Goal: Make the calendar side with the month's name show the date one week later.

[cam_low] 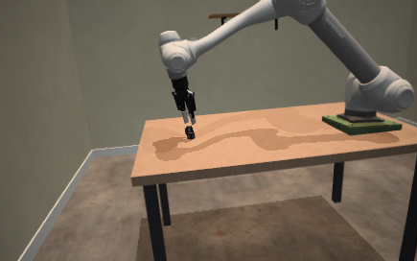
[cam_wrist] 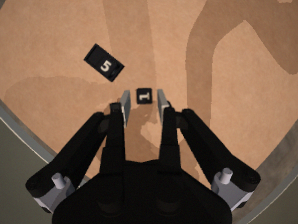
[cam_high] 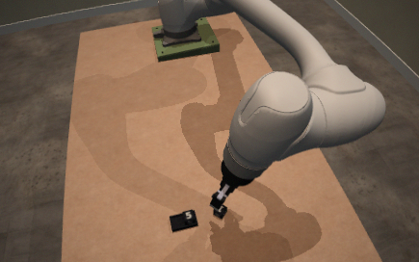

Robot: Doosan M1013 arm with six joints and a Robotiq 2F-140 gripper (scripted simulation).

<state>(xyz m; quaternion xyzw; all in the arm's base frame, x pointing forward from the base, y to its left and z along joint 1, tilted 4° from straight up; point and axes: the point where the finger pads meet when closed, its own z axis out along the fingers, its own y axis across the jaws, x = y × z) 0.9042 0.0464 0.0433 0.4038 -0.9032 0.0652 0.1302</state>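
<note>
My hand is 100 mm above the black cube.
</note>
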